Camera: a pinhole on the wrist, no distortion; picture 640 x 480 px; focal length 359.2 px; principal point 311.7 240.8 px. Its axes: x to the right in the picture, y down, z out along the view. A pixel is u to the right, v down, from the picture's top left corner.
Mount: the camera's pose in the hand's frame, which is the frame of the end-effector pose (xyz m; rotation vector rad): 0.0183 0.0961 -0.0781 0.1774 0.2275 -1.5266
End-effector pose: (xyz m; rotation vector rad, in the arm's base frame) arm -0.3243 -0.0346 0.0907 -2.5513 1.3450 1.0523
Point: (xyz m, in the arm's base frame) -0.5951 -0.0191 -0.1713
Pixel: 185.2 253.4
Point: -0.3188 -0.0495 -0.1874
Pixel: 407.6 406.9
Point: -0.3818 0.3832 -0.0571
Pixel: 500.5 21.1
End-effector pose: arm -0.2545 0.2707 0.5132 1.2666 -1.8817 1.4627
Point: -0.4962 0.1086 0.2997
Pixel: outside the picture
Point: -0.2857 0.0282 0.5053
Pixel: 305.0 327.3
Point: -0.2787 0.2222 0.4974
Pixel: 401.4 225.1
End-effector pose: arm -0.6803 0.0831 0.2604 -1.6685 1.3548 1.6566
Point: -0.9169 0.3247 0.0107
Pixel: 289.0 365.5
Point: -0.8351 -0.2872 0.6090
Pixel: behind the camera
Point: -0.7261 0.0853 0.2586
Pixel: 406.4 197.5
